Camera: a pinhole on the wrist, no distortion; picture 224 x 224 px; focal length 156.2 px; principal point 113.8 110.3 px. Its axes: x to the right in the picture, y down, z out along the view. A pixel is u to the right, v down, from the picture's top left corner.
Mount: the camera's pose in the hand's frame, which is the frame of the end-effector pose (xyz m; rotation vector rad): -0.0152 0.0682 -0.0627 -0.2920 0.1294 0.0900
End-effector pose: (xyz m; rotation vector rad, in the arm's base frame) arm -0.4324 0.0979 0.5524 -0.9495 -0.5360 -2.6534
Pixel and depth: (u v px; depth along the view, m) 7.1 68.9 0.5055
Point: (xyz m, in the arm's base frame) 0.0811 0.2925 0.7438
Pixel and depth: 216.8 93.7 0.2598
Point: -0.4315 0.0298 0.8265
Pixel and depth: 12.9 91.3 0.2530
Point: -0.1716 0.1152 0.6334
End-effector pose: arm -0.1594 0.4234 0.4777 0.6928 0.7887 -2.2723
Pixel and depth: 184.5 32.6 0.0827
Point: -0.1500 0.3599 0.4504
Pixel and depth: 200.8 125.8 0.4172
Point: -0.2356 -0.0257 0.4240
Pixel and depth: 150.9 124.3 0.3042
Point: -0.1417 0.1304 0.4976
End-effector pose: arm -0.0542 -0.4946 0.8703 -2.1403 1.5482 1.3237
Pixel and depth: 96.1 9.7 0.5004
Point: -0.2511 -0.1593 0.5245
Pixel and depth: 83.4 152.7 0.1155
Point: -0.1873 -0.5085 0.9097
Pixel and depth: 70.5 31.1 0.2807
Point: -0.2035 -0.3158 0.7576
